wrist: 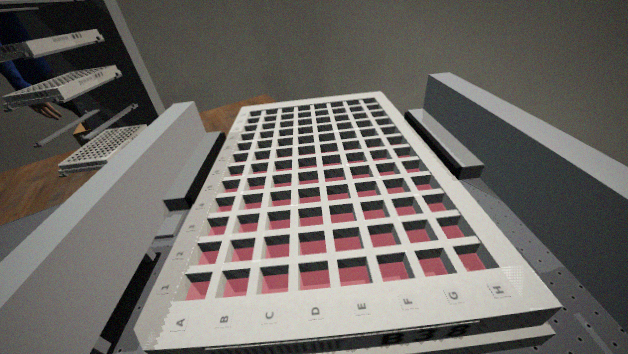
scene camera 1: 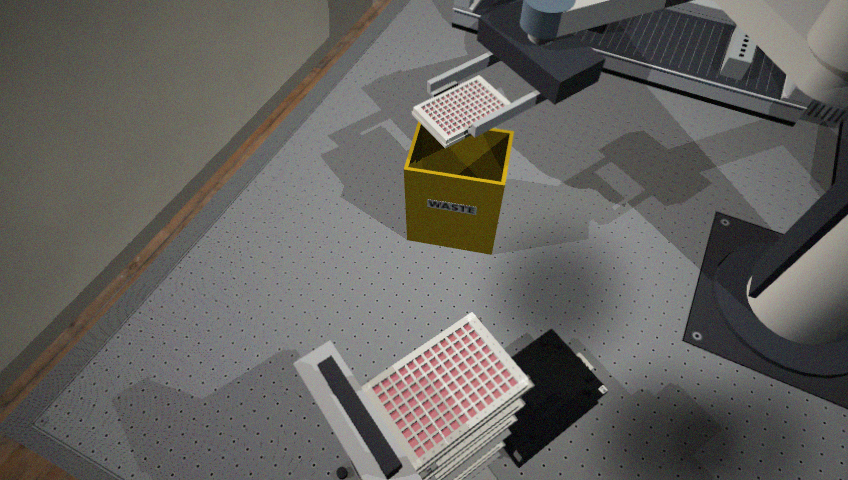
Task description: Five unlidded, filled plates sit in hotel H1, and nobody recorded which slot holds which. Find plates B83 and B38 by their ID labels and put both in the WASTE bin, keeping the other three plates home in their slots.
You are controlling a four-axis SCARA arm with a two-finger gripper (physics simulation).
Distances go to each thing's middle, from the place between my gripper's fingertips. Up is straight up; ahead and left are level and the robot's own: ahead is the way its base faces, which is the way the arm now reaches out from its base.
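Dark ribbed deck (scene camera 1: 776,76): far to the right of my gripper, far below, a fair way behind. Black stand (scene camera 1: 558,397): 24 cm to the left of my gripper, 27 cm behind, 24 cm below. Plate B38 (scene camera 1: 447,116): my gripper 2 cm above it, 1 cm past it, 2 cm to the left of it.
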